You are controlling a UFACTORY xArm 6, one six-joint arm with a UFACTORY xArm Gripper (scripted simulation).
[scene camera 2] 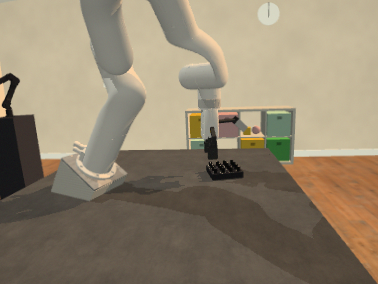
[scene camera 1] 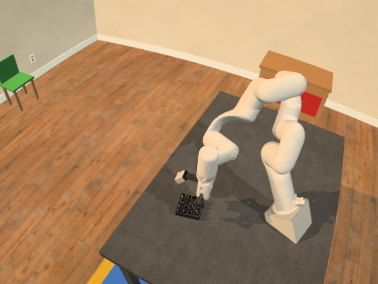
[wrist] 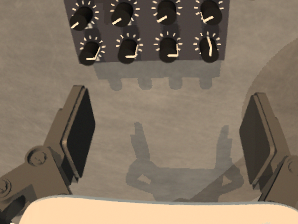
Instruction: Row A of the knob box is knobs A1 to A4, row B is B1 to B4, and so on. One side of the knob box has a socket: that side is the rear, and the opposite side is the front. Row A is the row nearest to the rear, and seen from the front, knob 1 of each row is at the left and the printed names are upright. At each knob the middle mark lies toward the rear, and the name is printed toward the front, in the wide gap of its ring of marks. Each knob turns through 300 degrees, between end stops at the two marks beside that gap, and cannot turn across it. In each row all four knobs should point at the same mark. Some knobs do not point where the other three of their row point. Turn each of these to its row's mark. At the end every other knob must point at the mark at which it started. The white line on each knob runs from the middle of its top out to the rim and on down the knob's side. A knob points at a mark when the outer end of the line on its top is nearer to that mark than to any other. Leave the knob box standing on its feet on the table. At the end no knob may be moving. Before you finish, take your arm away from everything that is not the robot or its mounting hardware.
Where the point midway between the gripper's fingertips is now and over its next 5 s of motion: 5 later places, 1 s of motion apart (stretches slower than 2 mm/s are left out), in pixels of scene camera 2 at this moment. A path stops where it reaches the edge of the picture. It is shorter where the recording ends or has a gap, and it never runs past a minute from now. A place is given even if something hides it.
The gripper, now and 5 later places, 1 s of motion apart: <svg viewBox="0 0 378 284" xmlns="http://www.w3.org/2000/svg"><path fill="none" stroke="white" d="M210 155L217 153L228 150L230 155L230 163L230 167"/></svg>
